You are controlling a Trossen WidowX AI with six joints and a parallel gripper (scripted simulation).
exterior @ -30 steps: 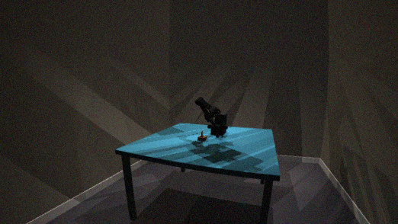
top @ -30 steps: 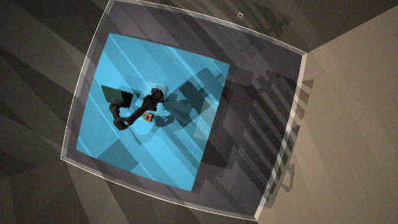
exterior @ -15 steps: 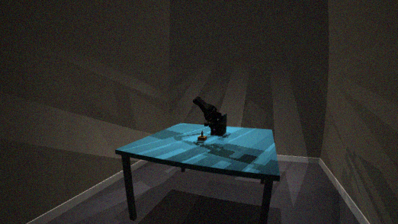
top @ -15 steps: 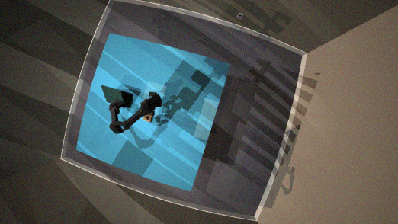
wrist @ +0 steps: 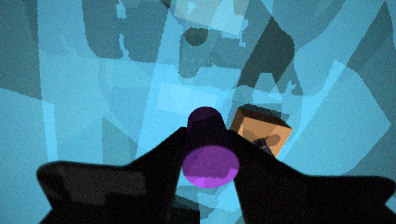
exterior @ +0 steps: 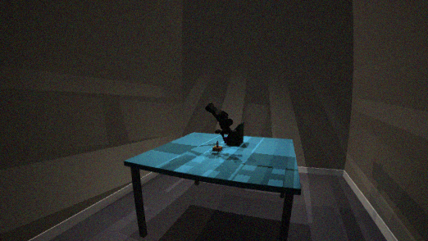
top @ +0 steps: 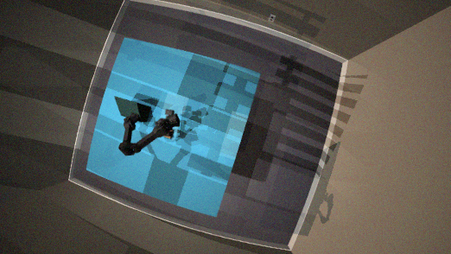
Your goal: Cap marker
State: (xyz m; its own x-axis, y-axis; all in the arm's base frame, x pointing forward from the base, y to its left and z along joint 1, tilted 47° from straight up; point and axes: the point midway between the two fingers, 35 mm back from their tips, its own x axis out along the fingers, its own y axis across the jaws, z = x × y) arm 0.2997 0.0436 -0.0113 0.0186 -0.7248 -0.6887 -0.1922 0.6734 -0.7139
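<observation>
The orange holder block is 9 cm to the right of my gripper tip, 9 cm below it and 4 cm behind it. The rest, counted from my gripper tip: purple cap 1 cm above.
</observation>
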